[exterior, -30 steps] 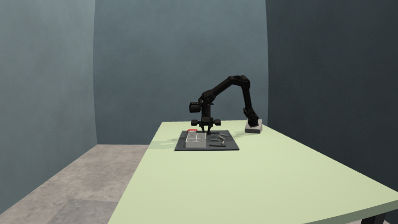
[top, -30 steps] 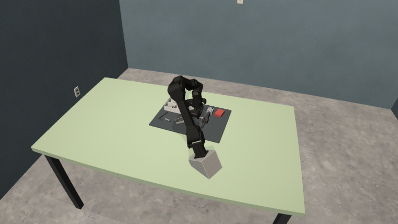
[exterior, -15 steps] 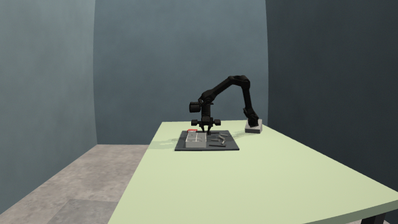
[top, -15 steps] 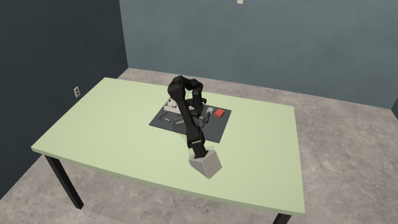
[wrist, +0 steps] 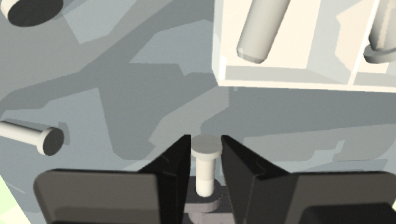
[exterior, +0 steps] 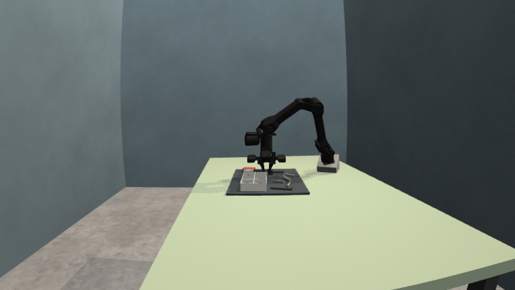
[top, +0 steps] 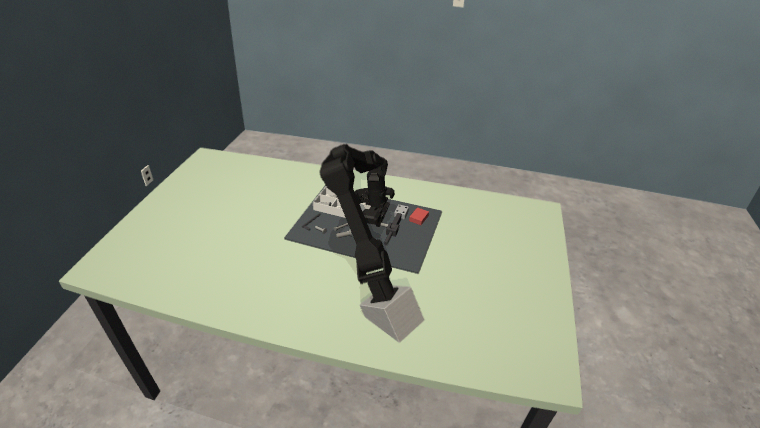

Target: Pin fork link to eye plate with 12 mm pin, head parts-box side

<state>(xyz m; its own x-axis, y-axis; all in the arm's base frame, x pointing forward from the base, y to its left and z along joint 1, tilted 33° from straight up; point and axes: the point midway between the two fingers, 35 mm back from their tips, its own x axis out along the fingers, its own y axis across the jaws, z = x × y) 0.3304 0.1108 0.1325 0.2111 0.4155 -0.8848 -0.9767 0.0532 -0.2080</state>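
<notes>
Right now the eye plate is 5 cm to the right of my hand, 3 cm below it and 2 cm ahead of it. Round my hand: red block 11 cm to the right, 10 cm ahead, 3 cm below; white parts box 15 cm to the left, 5 cm ahead, 3 cm below; mat 5 cm below, 4 cm to the left.
</notes>
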